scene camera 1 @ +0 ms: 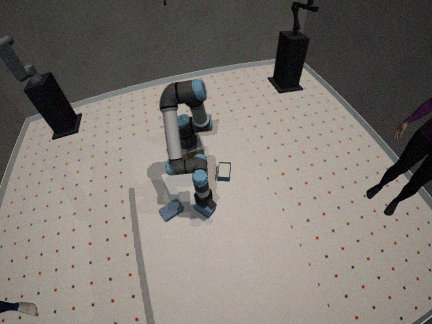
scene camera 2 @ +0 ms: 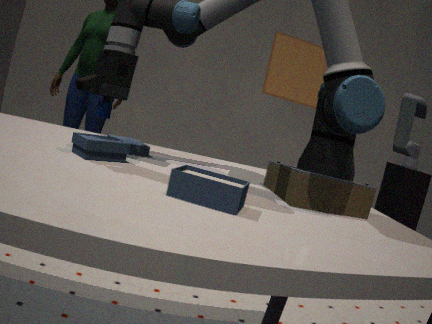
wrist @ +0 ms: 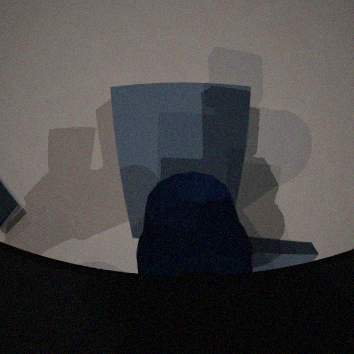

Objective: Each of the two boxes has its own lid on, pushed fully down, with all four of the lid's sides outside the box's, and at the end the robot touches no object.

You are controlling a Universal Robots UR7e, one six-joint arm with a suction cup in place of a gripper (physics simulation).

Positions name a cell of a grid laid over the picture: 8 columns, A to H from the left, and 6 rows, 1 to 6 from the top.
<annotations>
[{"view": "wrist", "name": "my suction cup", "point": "E4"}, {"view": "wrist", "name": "blue-grey lid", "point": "G5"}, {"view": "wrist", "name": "blue-grey lid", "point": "D3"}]
</annotations>
